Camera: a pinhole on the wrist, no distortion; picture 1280 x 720 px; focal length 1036.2 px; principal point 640.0 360.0 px. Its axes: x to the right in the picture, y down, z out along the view. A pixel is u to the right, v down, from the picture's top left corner.
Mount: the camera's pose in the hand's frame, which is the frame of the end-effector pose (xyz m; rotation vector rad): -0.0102 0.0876 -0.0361 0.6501 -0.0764 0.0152
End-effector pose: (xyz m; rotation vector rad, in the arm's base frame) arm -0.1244 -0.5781 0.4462 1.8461 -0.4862 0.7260
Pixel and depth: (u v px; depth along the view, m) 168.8 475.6 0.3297
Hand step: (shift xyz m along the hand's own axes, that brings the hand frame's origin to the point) -0.1829 -0.0812 0.2363
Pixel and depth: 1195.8 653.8 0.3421
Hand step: 0.1464 -0.0440 0.3078
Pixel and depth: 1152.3 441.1 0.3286
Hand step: 0.1290 -0.0924 0.2524
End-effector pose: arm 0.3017 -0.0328 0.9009 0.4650 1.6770 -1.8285
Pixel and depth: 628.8 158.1 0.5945
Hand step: -0.0516 -0.3643 0.3651
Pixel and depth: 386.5 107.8 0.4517
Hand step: -0.1461 -0.2722 0.2474
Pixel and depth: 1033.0 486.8 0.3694
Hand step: 0.1033 -0.1014 0.2949
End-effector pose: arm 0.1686 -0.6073 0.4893 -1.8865 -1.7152 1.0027
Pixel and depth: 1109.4 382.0 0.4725
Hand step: 0.1715 -0.1925 0.3610
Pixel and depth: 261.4 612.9 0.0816
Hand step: -0.0461 0.0544 0.0384
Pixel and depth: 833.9 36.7 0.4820
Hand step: 0.0535 -0.3247 0.2623
